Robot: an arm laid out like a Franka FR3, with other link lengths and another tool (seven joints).
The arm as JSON. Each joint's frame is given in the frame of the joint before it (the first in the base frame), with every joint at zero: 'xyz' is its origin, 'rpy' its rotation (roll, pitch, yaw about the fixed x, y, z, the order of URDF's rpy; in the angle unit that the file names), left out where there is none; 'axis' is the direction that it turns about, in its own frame. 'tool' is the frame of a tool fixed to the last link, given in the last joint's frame.
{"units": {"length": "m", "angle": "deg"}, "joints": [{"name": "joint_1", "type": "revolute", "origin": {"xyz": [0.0, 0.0, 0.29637], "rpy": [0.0, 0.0, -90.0]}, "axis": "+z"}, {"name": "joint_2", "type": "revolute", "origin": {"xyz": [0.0, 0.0, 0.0], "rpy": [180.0, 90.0, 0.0]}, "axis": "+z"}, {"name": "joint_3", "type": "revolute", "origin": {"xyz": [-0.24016, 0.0, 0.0], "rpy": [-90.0, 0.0, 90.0]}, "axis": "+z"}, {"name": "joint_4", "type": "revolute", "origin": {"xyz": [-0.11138, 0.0, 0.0], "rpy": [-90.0, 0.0, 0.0]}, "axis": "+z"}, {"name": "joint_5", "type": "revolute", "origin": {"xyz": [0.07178, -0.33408, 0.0], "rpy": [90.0, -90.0, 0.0]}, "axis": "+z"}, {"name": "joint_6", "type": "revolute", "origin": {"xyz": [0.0, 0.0, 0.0], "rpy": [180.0, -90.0, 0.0]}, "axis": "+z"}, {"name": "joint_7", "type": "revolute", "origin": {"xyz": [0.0, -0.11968, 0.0], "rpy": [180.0, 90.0, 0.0]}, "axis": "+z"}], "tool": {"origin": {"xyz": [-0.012, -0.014, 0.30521], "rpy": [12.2, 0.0, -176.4]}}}
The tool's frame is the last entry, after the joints.
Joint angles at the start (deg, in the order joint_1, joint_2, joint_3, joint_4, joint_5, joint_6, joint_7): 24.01, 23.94, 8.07, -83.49, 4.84, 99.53, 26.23
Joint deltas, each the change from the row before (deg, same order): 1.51, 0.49, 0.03, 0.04, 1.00, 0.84, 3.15; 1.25, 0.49, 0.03, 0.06, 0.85, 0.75, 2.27; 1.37, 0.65, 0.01, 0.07, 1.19, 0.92, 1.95; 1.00, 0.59, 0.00, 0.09, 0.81, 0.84, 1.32; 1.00, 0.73, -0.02, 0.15, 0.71, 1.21, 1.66; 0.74, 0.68, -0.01, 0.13, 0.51, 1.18, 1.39; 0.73, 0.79, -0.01, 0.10, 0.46, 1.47, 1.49; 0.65, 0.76, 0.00, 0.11, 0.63, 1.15, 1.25; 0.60, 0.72, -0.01, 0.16, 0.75, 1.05, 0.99; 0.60, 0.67, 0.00, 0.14, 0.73, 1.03, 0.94; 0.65, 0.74, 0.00, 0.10, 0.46, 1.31, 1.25
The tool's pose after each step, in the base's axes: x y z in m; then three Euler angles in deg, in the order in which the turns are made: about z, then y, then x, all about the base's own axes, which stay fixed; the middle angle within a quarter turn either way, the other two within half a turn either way. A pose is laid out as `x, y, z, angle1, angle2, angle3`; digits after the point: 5 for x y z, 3 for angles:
0.48675, 0.35689, 0.12391, 91.615, 1.194, -176.606
0.47852, 0.37330, 0.12083, 92.966, 0.895, -176.188
0.46878, 0.39184, 0.11667, 94.075, 0.388, -175.446
0.46224, 0.40526, 0.11290, 94.820, 0.100, -174.890
0.45742, 0.41906, 0.10844, 95.958, 0.080, -174.332
0.45467, 0.42983, 0.10417, 97.014, 0.183, -173.871
0.45281, 0.44079, 0.09885, 98.224, 0.420, -173.387
0.44958, 0.45080, 0.09371, 99.312, 0.336, -172.892
0.44637, 0.46053, 0.08937, 100.257, 0.186, -172.278
0.44300, 0.47009, 0.08541, 101.148, 0.050, -171.671
0.44058, 0.47955, 0.08050, 102.235, 0.178, -171.229

